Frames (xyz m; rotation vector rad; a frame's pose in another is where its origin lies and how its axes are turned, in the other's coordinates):
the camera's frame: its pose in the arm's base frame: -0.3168 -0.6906 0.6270 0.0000 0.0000 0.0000
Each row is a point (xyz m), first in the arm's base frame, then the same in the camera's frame.
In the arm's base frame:
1: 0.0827 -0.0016 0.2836
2: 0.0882 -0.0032 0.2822
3: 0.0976 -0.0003 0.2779
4: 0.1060 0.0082 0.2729
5: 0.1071 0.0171 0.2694
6: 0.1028 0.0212 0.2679
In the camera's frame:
1: 0.3995 0.6890 -0.3434
2: 0.4050 0.6874 -0.3448
3: 0.4144 0.6903 -0.3491
4: 0.4228 0.6988 -0.3541
5: 0.4239 0.7077 -0.3576
6: 0.4196 0.7118 -0.3591

